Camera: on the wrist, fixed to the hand. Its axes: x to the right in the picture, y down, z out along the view.
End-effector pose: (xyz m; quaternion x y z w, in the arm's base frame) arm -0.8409 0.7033 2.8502 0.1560 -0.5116 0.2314 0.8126
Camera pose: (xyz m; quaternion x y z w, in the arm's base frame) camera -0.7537 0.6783 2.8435 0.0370 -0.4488 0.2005 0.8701
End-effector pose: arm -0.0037 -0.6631 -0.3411 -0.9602 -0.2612 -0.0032 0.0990
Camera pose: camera -0.0173 -0.6063 -0.2714 -0.9630 -0.2355 -0.1289 0.0222
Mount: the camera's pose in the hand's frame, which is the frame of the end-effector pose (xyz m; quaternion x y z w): 0.0207 -0.0679 -0.0568 -0.1069 0.1032 0.0127 0.9888
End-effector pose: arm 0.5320 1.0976 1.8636 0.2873 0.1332 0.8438 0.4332
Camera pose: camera 0.5328 1.1557 1.7937 0.1524 0.0826 0.8838 0.4346
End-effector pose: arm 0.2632 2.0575 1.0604 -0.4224 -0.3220 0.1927 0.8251
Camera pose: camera 0.3206 1.9985 1.0990 -0.5299 -0.2485 0.1230 0.8015
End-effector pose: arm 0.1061 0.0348 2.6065 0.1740 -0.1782 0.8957 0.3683
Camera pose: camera 0.1310 0.1178 2.5789 0.0380 -0.2362 0.8893 0.3898
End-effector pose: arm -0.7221 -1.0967 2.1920 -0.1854 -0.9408 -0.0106 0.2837
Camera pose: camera -0.7320 -1.1599 2.2566 -0.2245 -0.8975 -0.1266 0.3579
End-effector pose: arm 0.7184 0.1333 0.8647 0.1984 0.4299 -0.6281 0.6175
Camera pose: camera 0.6349 0.1564 0.8372 0.2005 0.5534 -0.5468 0.5954
